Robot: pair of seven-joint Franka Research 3 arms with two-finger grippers.
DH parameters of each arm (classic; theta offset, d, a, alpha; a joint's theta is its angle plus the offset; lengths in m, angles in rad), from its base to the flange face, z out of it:
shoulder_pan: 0 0.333 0 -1.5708
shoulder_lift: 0 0 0 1.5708
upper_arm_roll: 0 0.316 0.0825 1.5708
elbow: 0 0 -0.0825 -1.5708
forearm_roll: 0 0.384 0 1.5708
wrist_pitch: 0 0 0.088 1.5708
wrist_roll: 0 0.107 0 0
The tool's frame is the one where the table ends.
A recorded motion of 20 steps. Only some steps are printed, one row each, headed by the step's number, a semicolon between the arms.
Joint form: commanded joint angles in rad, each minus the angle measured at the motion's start. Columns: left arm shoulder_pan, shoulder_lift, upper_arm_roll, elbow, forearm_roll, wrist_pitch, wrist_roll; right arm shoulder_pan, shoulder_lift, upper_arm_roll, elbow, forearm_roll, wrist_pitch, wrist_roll.
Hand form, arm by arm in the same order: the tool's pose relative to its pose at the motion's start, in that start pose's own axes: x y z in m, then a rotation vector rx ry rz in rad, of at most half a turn. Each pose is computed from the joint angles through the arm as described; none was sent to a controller.
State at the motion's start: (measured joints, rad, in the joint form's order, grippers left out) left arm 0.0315 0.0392 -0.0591 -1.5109 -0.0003 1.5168 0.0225; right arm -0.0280 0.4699 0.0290 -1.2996 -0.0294 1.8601 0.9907
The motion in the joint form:
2: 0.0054 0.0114 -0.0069 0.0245 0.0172 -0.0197 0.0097; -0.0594 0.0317 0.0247 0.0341 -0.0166 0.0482 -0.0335
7: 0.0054 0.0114 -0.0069 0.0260 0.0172 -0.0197 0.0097; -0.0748 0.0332 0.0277 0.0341 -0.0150 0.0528 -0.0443
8: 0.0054 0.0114 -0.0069 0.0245 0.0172 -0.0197 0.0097; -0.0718 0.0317 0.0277 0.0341 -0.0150 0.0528 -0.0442
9: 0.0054 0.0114 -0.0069 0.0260 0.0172 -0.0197 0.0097; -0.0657 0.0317 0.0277 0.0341 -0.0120 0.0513 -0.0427
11: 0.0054 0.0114 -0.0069 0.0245 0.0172 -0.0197 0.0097; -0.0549 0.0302 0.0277 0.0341 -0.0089 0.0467 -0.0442
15: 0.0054 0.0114 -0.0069 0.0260 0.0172 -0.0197 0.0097; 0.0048 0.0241 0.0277 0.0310 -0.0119 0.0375 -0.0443
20: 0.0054 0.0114 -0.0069 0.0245 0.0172 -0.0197 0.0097; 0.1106 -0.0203 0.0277 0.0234 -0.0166 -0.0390 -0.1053
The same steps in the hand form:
2: 0.0015 -0.0015 -0.0034 0.0160 -0.0070 0.0100; 0.0316 0.0072 0.0022 0.0374 0.0347 0.0009
7: 0.0015 -0.0015 -0.0041 0.0160 -0.0055 0.0100; 0.0394 0.0123 0.0030 0.0406 0.0354 0.0034
8: 0.0015 -0.0015 -0.0034 0.0160 -0.0070 0.0100; 0.0376 0.0111 0.0018 0.0420 0.0361 0.0005
9: 0.0015 -0.0015 -0.0041 0.0160 -0.0055 0.0100; 0.0338 0.0085 0.0019 0.0429 0.0323 -0.0031
11: 0.0015 -0.0015 -0.0034 0.0160 -0.0070 0.0100; 0.0270 0.0042 0.0012 0.0429 0.0273 -0.0144
15: 0.0015 -0.0015 -0.0041 0.0160 -0.0055 0.0100; -0.0092 -0.0182 -0.0015 0.0405 0.0212 -0.0748
20: 0.0015 -0.0015 -0.0034 0.0160 -0.0070 0.0100; -0.0804 -0.0433 -0.0245 0.0107 -0.0017 -0.2422

